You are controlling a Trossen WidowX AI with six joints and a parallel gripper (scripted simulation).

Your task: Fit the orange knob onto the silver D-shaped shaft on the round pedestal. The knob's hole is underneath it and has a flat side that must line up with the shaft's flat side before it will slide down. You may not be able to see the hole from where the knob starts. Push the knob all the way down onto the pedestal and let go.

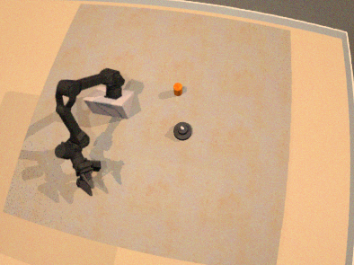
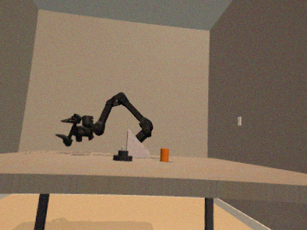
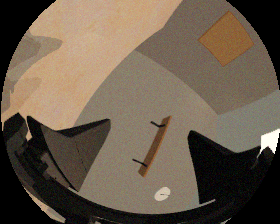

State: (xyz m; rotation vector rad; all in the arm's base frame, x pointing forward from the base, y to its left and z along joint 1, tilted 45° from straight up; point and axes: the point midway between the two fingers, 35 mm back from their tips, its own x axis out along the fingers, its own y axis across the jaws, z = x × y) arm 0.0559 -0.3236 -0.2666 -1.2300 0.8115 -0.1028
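My gripper tip is 190 mm short of the orange knob, 580 mm to the right of it and 100 mm above it. Also, from my gripper tip: round dark pedestal 270 mm ahead, 390 mm to the left, 110 mm below.
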